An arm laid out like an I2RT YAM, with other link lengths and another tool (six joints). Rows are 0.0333 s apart.
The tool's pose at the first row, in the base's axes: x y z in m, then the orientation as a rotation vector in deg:
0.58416, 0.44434, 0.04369, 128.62, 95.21, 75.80
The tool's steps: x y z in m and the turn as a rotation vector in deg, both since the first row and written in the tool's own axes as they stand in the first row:
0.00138, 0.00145, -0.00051, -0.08, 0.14, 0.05
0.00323, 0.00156, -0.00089, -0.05, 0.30, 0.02
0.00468, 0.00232, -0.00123, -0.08, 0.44, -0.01
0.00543, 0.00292, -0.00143, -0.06, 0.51, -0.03
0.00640, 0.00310, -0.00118, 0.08, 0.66, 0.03
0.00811, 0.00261, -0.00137, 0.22, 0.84, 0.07
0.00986, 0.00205, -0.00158, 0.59, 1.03, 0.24
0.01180, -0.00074, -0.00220, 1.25, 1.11, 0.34
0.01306, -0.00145, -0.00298, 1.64, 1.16, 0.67
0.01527, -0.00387, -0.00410, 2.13, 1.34, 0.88
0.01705, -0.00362, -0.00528, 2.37, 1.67, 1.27
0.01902, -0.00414, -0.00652, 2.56, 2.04, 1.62
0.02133, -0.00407, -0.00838, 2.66, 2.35, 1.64
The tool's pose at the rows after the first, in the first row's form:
0.58501, 0.44462, 0.04555, 128.59, 95.13, 76.04
0.58495, 0.44590, 0.04695, 128.53, 95.24, 76.23
0.58538, 0.44660, 0.04840, 128.44, 95.28, 76.43
0.58575, 0.44686, 0.04927, 128.41, 95.34, 76.51
0.58610, 0.44767, 0.04978, 128.51, 95.47, 76.65
0.58570, 0.44917, 0.05067, 128.58, 95.64, 76.83
0.58524, 0.45072, 0.05157, 128.91, 95.93, 76.92
0.58283, 0.45319, 0.05172, 129.36, 96.55, 76.70
0.58186, 0.45417, 0.05261, 129.94, 96.68, 76.63
0.57942, 0.45649, 0.05343, 130.39, 97.06, 76.65
0.57894, 0.45731, 0.05536, -130.53, -96.80, -76.86
0.57785, 0.45859, 0.05705, -130.22, -96.28, -76.91
0.57683, 0.45963, 0.05964, -129.84, -96.19, -77.07

